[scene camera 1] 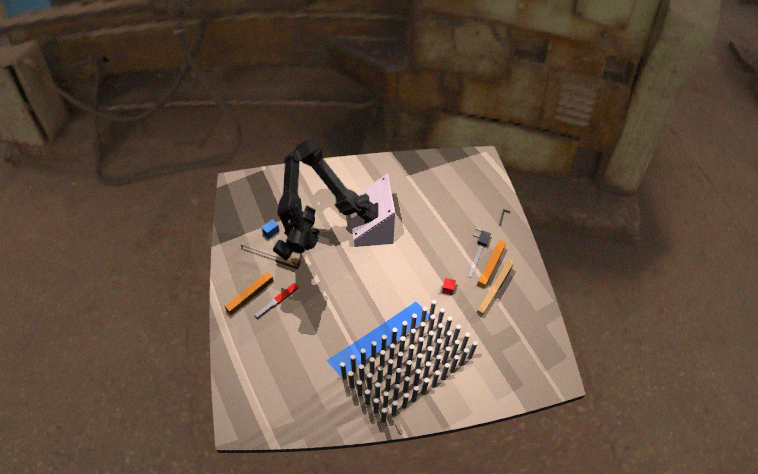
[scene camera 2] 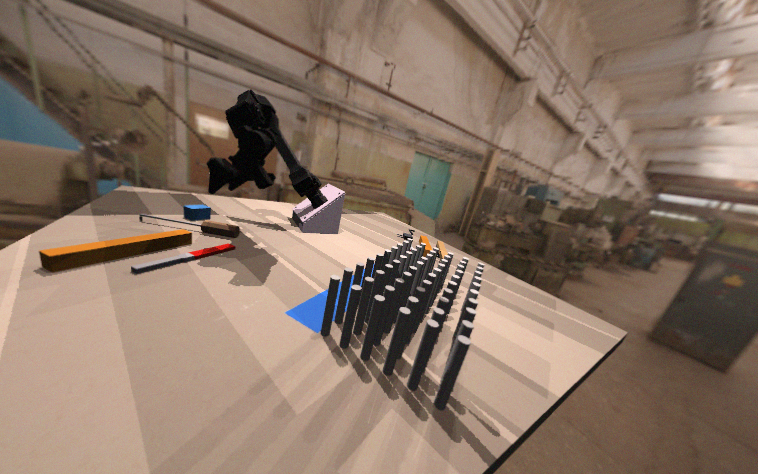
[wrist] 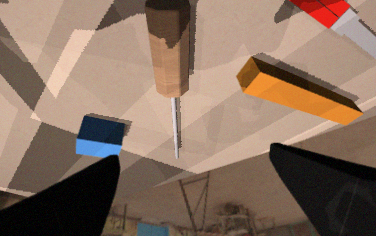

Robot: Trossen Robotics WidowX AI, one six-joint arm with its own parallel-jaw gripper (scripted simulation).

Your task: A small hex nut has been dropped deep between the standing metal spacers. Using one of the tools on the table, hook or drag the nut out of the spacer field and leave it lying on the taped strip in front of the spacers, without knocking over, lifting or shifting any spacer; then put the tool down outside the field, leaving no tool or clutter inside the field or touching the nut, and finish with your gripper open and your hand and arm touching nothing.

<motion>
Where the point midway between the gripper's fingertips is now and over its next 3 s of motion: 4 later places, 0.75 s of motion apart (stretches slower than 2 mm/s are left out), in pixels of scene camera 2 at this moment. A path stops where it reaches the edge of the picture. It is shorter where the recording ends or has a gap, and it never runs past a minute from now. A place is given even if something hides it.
My gripper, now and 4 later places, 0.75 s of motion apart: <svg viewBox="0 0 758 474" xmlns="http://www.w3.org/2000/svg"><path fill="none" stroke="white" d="M220 191L217 208L218 208L217 215L217 226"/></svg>
</motion>
